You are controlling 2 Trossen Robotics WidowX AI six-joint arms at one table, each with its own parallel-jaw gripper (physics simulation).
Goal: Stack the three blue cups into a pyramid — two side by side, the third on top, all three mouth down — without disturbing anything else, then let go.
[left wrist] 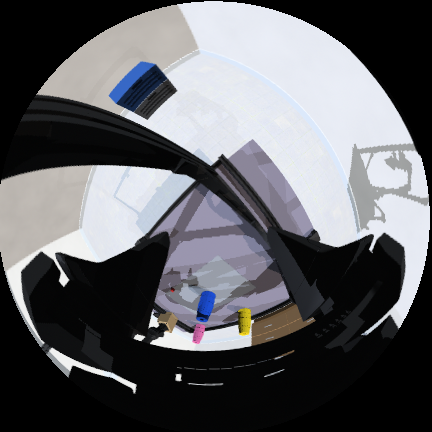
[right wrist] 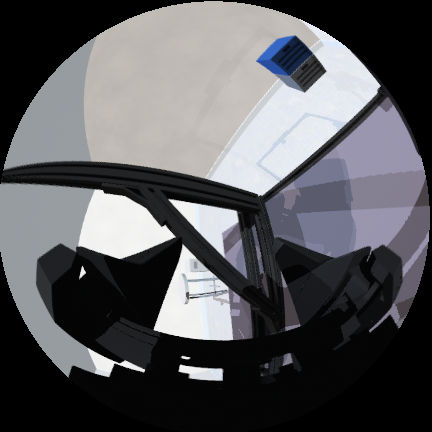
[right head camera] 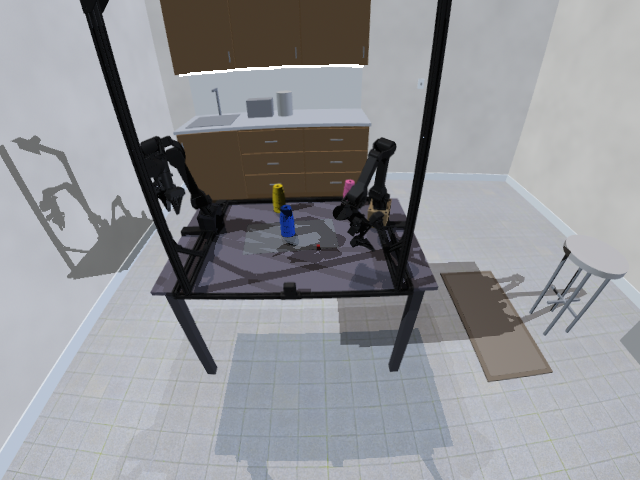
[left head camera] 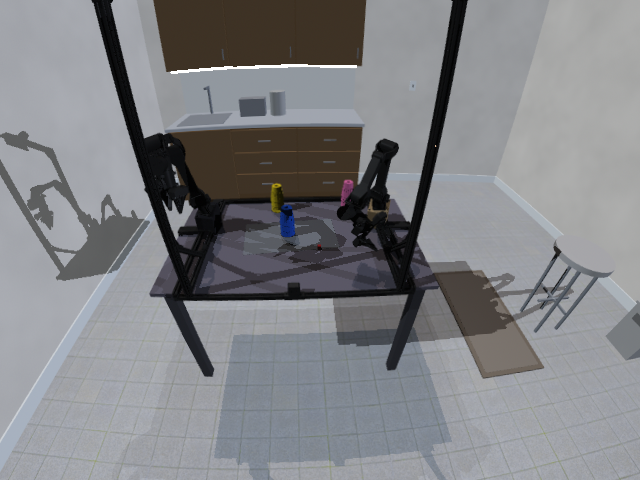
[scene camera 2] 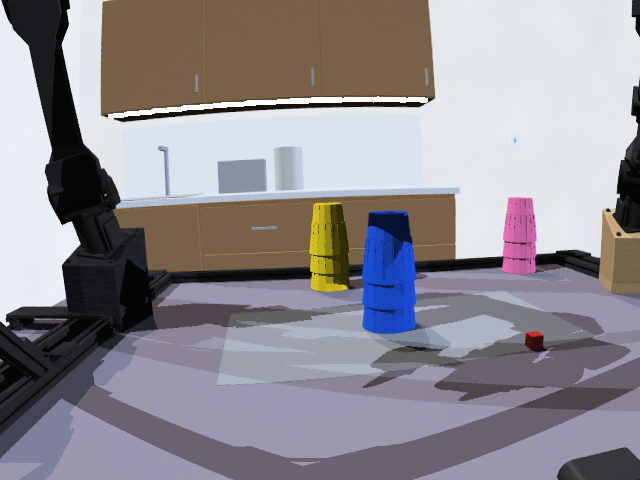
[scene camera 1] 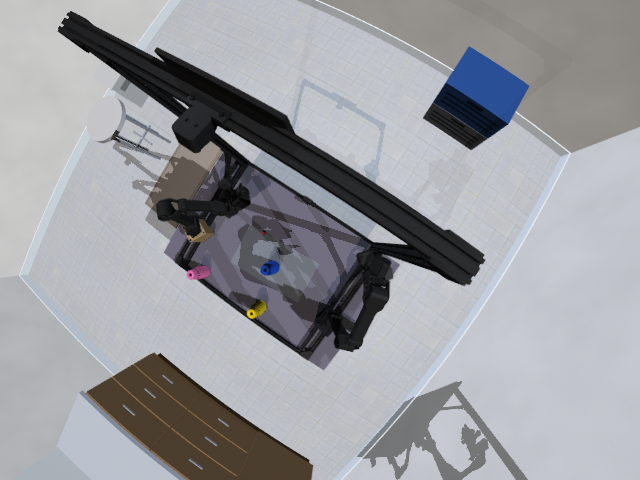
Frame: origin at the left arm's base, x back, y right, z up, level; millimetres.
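Where they show: left gripper, fingertip midpoint: (left wrist: 219, 234) (right head camera: 173, 212) (left head camera: 175, 212) (scene camera 1: 368, 267); right gripper, fingertip midpoint: (right wrist: 228, 242) (right head camera: 380, 244) (left head camera: 383, 244) (scene camera 1: 235, 178); left arm's base, origin of the base link: (right head camera: 208, 210) (left head camera: 206, 209) (scene camera 2: 103, 245) (scene camera 1: 327, 323); right arm's base, origin of the base link: (left wrist: 163, 326) (right head camera: 379, 204) (left head camera: 379, 205) (scene camera 2: 634, 222) (scene camera 1: 193, 230).
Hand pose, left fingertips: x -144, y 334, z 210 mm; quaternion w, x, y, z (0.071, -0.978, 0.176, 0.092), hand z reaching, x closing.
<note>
Things, the pixels of their top centre, and the offset from my left fingertips. Level surfaces: height alone.
- pale mat, its level: dz -328 mm
- yellow cup tower, middle of its top: (scene camera 2: 326, 203) (scene camera 1: 252, 313) (left head camera: 275, 185) (right head camera: 277, 186) (left wrist: 243, 333) dx -120, dy -617, dz -176 mm
- pink cup tower, middle of its top: (scene camera 2: 519, 197) (right head camera: 350, 181) (left head camera: 348, 181) (scene camera 1: 189, 275) (left wrist: 195, 342) dx -482, dy -796, dz -176 mm
- small red cube, middle of its top: (scene camera 2: 534, 334) (left head camera: 319, 245) dx -447, dy -356, dz -312 mm
The blue cups (left head camera: 287, 222) (right head camera: 287, 222) (scene camera 1: 269, 267) (scene camera 2: 388, 279) (left wrist: 205, 306) stand nested in one upright tower, mouth down, on the pale mat (scene camera 2: 248, 364). Three tiers show in scene camera 2, with a shadow across the top. My left gripper (left head camera: 175, 207) (right head camera: 174, 208) (left wrist: 219, 234) is open and empty, raised high at the left of the head views, well away from the cups. My right gripper (left head camera: 364, 242) (right head camera: 363, 242) (right wrist: 228, 242) is open and empty, low near the right side of the table. The blue cups do not show in the right wrist view.
A yellow cup tower (left head camera: 277, 197) (scene camera 1: 256, 308) (scene camera 2: 329, 246) stands behind the blue one, and a pink cup tower (left head camera: 346, 192) (scene camera 1: 198, 272) (scene camera 2: 519, 235) at the back right in the head views. A small red cube (left head camera: 318, 246) (scene camera 2: 534, 340) lies near the mat's right part. Black frame posts (left head camera: 444, 87) rise beside the table.
</note>
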